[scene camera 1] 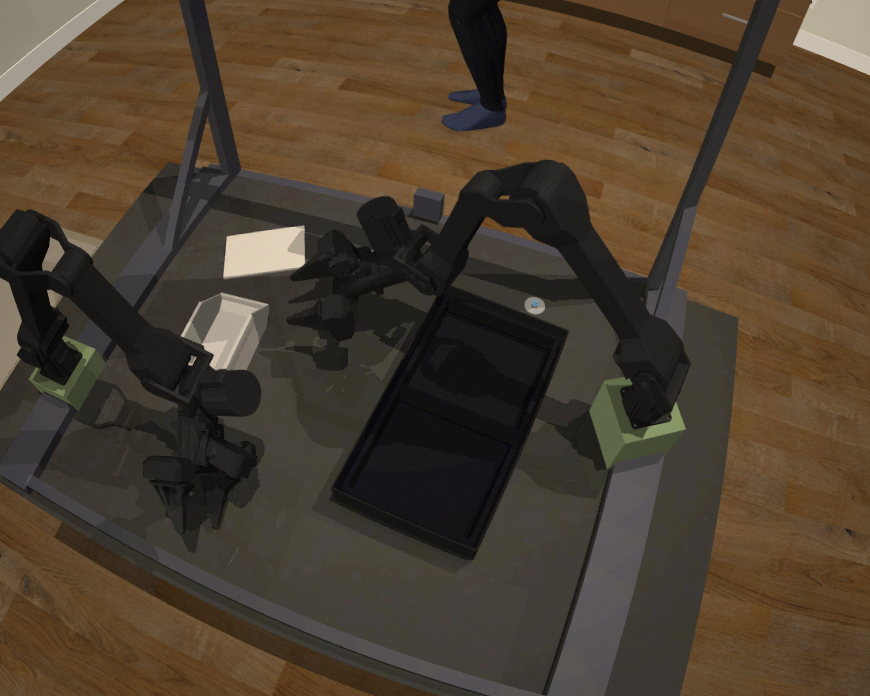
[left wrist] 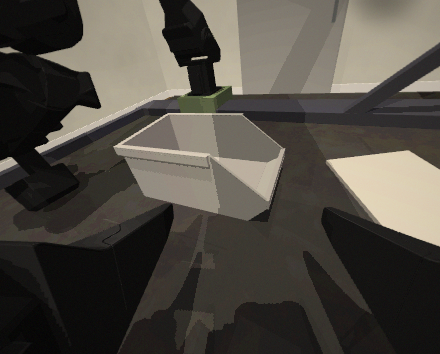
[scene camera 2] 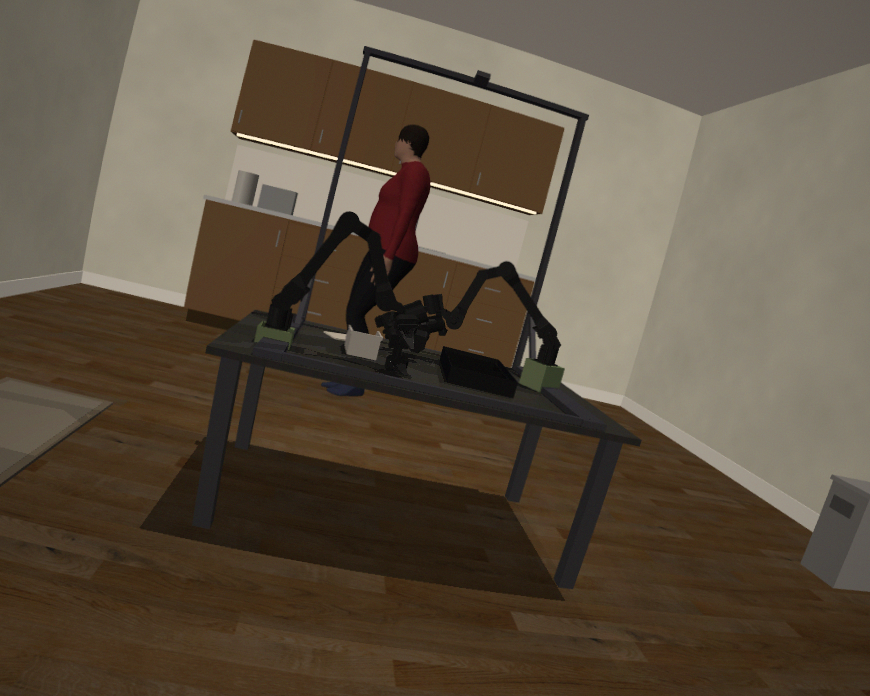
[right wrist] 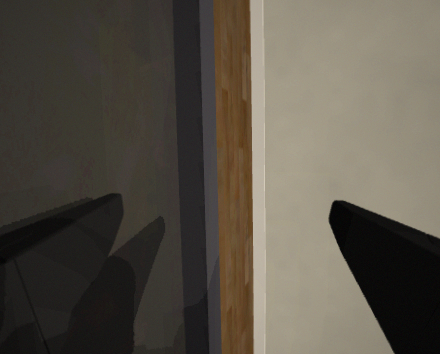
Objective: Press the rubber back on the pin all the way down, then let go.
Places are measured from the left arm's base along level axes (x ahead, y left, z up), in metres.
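Pixels of known places: left gripper, between the fingertips: [scene camera 1: 288,299] [left wrist: 246,212]; right gripper, between the fingertips: [scene camera 1: 198,529] [scene camera 2: 408,362] [right wrist: 228,207]; left arm's base, origin of its link: [scene camera 1: 645,405] [scene camera 2: 545,363]; right arm's base, origin of its link: [scene camera 1: 61,364] [left wrist: 205,91] [scene camera 2: 276,327].
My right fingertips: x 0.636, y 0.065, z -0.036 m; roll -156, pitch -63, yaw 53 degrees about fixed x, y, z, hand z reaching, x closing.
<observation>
For each thing: its top centre in the pictures, then the offset to it from my right fingertips. "*": a spot on its surface instead.
- small round white disc, centre of its top: [scene camera 1: 535,301] dx -0.553, dy -0.318, dz -0.045 m
- tiny blue piece, a spot on its surface: [scene camera 1: 534,303] * dx -0.550, dy -0.316, dz -0.047 m
- black two-part tray, centre of its top: [scene camera 1: 459,405] [scene camera 2: 477,362] dx -0.384, dy -0.136, dz -0.006 m
- white open bin, a spot on its surface: [left wrist: 172,175] * dx -0.077, dy -0.283, dz -0.012 m
- flat cream board, centre of its top: [left wrist: 415,195] [scene camera 1: 264,250] [scene camera 2: 348,337] dx -0.111, dy -0.517, dz -0.052 m
A small round white disc [scene camera 1: 534,304] with a tiny blue piece [scene camera 1: 534,303] on its middle lies on the table beyond the black tray, beside the left arm. It looks like the pin with its rubber back; how far down the back sits is too small to tell. My left gripper [scene camera 1: 291,296] [left wrist: 246,212] is open and empty, well to the picture's left of the disc, pointing toward the white bin. My right gripper [scene camera 1: 198,528] [right wrist: 228,207] is open and empty near the front left of the table, far from the disc. The disc does not show in either wrist view.
A black two-part tray [scene camera 1: 402,523] [scene camera 2: 478,380] lies mid-table, between the right gripper and the disc. A white open bin [scene camera 1: 250,313] [left wrist: 172,175] and a flat cream board [scene camera 1: 264,251] [left wrist: 395,185] lie at the left. A person [scene camera 1: 482,58] [scene camera 2: 409,203] stands behind the table.
</observation>
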